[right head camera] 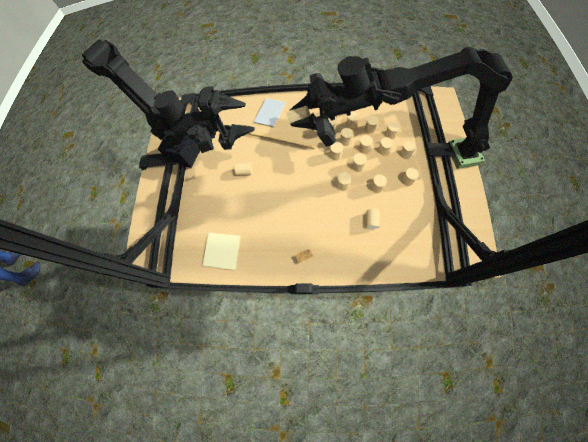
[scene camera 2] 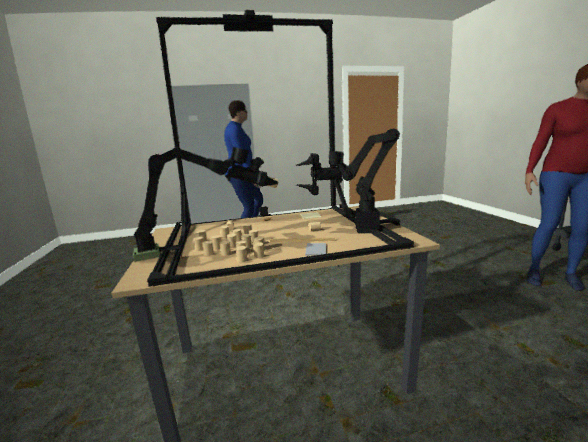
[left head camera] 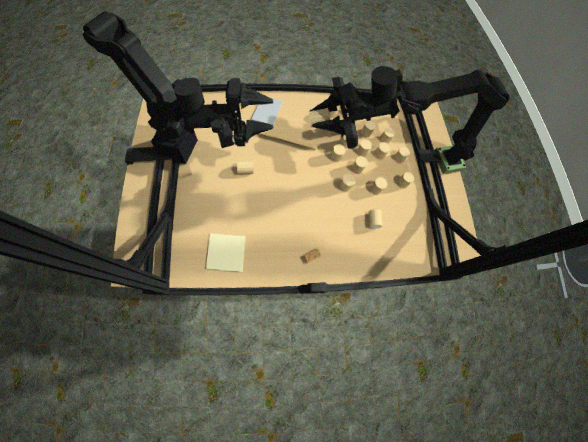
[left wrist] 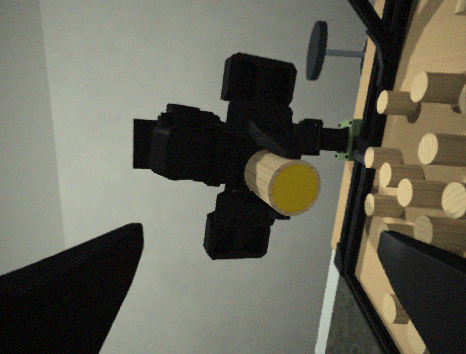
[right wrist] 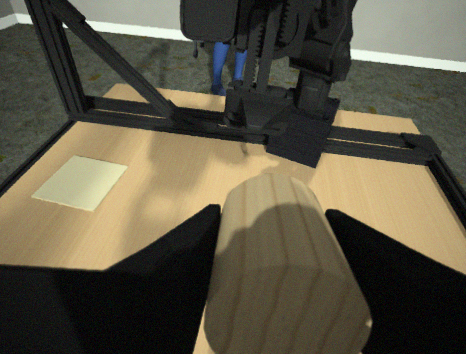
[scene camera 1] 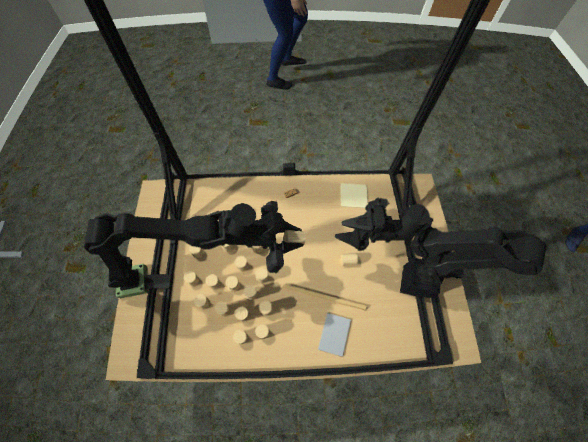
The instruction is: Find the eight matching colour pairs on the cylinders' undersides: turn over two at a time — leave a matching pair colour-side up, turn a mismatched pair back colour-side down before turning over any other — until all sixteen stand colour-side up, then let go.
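My right gripper is shut on a wooden cylinder, held sideways above the table; its yellow end face shows in the left wrist view. My left gripper is open and empty, facing the right gripper across a gap. Several cylinders, such as this one, stand in a group with plain wood tops. One cylinder lies on its side apart. Another lies below the group, its lower end bluish-grey in the right head view.
A thin stick lies between the arms, near a light-blue pad. A pale yellow square and a small brown block lie farther off. Black frame bars edge the table.
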